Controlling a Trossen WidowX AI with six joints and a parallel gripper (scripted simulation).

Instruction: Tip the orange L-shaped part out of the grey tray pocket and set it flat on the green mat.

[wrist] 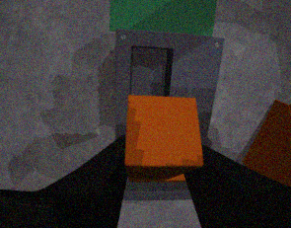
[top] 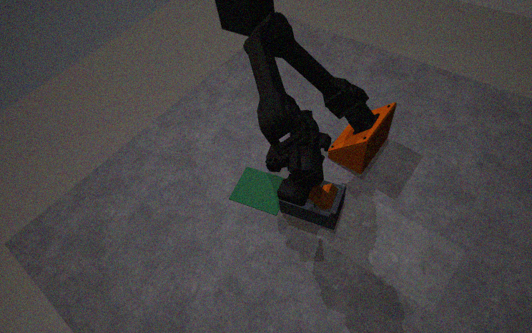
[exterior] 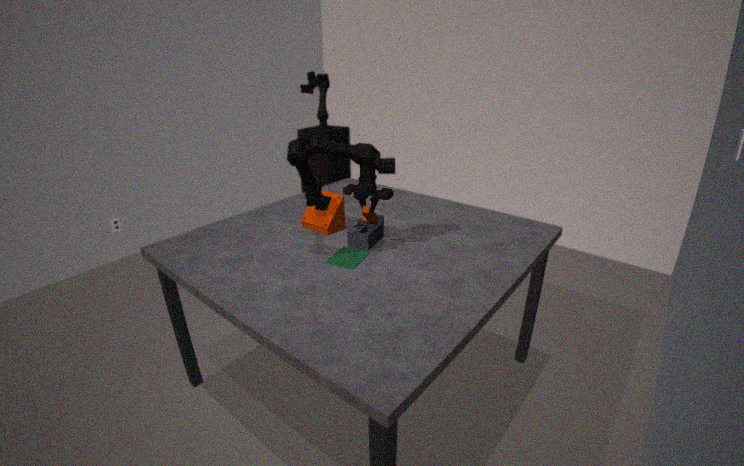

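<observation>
The green mat lies 15 cm to the right of my gripper tip, 14 cm below it and 1 cm ahead of it. Also, from my gripper tip: orange L-shaped part 3 cm to the left, 3 cm below, 2 cm behind.
</observation>
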